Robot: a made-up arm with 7 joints.
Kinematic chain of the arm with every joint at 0, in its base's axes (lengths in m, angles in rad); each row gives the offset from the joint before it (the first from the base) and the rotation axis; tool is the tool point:
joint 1: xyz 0 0 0 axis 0 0.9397 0.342
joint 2: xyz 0 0 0 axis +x
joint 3: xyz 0 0 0 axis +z
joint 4: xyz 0.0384 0 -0.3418 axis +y
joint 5: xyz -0.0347 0 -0.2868 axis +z
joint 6: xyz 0 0 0 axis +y
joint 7: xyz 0 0 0 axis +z
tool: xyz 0 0 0
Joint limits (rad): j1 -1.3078..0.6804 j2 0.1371..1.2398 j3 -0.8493..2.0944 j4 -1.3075..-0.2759 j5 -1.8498..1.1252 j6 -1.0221..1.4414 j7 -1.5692..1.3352
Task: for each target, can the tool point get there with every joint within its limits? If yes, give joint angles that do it. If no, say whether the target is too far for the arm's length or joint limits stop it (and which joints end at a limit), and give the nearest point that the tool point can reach.
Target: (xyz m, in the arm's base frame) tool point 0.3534 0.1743 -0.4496
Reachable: yes | joints -0.2476 0.5323 -0.3854 -0.9035 0.1306 0.0939 0.1452
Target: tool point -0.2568 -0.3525 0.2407
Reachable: no: joint limits stop it (at a limit: joint 1, joint 2, joint 3, joint 4) | nearest point 0.4306 -0.3322 -0.0213 | short by 0.736 m
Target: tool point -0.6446 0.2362 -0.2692
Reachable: no: too far | nearest point -0.4549 0.2247 -0.2959 | short by 0.192 m
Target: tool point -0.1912 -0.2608 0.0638
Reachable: no: joint limits stop it (at a limit: joint 1, joint 2, joint 3, joint 4) | nearest point -0.0890 -0.1526 -0.5148 | short by 0.597 m
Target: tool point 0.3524 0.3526 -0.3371
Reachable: yes | joints -0.7596 0.3250 1.7672 -0.8638 -1.1891 0.8152 -0.0510
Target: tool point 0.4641 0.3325 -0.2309
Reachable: yes | joints -0.7910 0.4532 1.0875 -0.6984 -0.3333 1.0584 -0.9981
